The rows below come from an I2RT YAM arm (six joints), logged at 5 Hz.
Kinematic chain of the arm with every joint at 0, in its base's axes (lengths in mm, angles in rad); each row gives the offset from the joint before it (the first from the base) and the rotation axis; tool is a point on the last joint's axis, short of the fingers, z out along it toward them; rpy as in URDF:
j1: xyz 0 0 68 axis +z
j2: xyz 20 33.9 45.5 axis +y
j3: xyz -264 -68.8 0 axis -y
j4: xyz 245 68.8 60 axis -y
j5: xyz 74 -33.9 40.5 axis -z
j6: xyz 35.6 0 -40.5 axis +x
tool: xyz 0 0 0 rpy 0 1.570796 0
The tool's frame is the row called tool.
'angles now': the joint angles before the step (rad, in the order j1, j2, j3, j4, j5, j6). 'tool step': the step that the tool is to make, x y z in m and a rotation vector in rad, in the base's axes. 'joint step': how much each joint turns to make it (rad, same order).
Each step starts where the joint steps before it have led.
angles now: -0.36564 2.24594 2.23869 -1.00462 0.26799 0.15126
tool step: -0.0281 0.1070 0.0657 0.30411 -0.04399 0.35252
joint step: 0.18110 -0.17898 0.00063 -0.22081 -0.34910 0.00715
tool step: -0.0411 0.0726 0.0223 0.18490 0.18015 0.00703
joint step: 0.15949 -0.08788 -0.00072 -0.26073 -0.08695 0.20794
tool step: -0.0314 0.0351 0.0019 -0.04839 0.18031 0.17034
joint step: 0.09991 -0.02954 -0.01041 -0.21293 0.02518 -0.08015
